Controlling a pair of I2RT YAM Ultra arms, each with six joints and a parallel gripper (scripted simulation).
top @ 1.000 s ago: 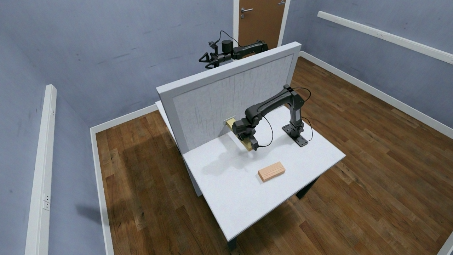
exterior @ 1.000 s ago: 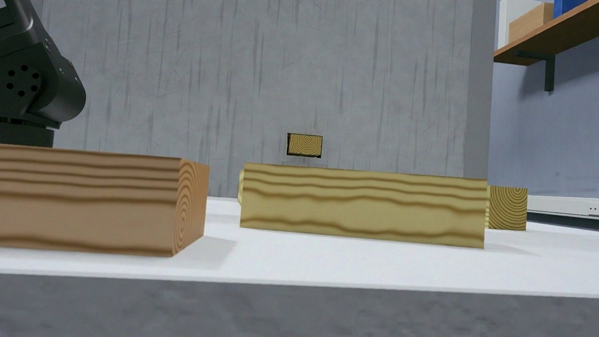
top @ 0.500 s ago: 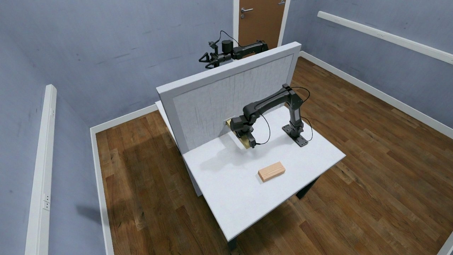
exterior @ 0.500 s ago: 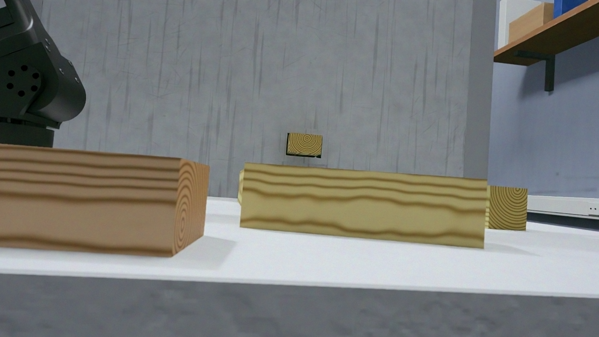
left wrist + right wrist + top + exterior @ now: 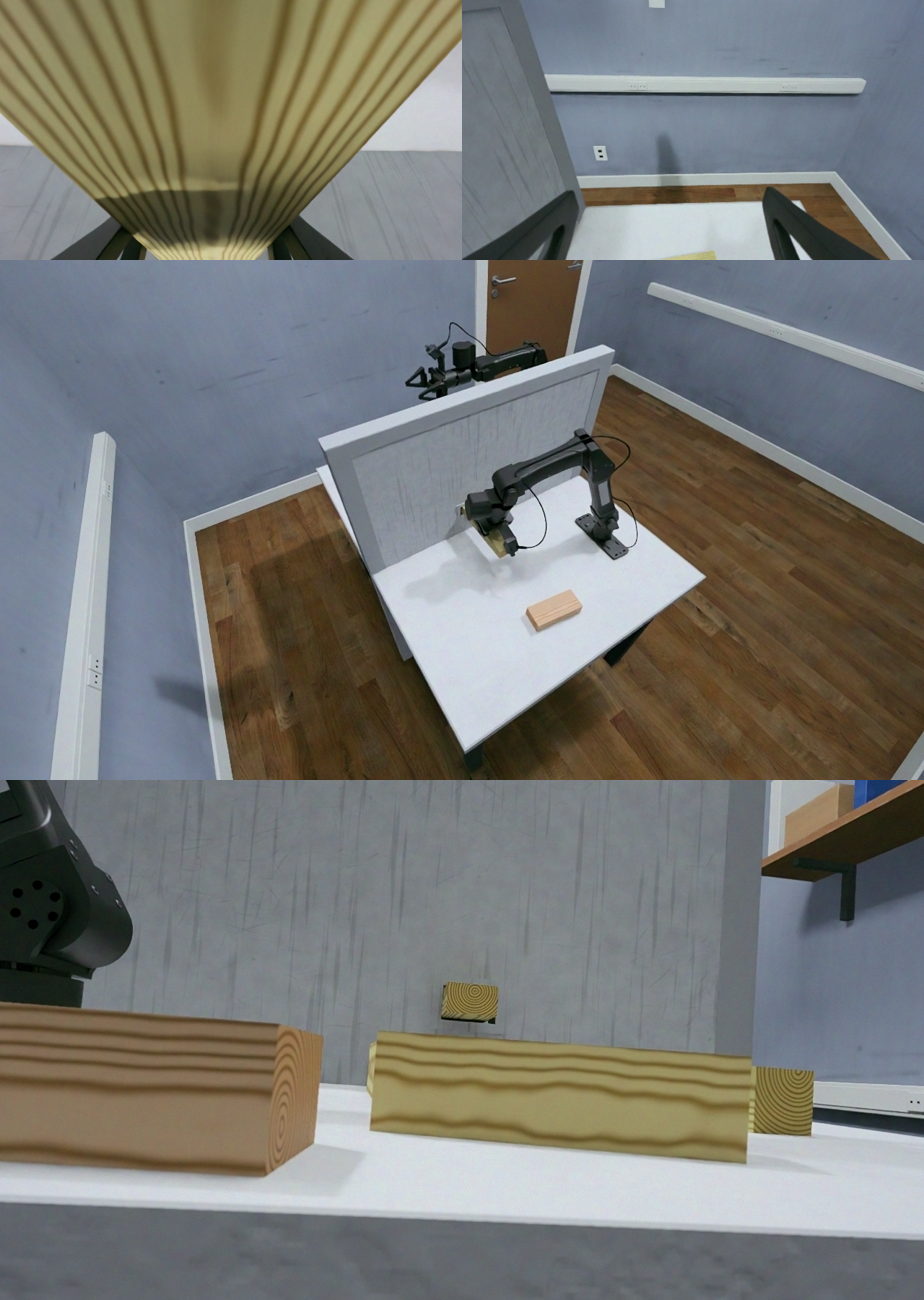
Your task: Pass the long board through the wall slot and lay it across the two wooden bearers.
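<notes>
Right now the long pale board is 60 mm to the right of my left hand. The rest, counted from my left hand: brown offcut: 30 mm behind, 300 mm to the left, 90 mm below; then pale wooden bearer: 170 mm ahead, 360 mm to the right, 80 mm below.
</notes>
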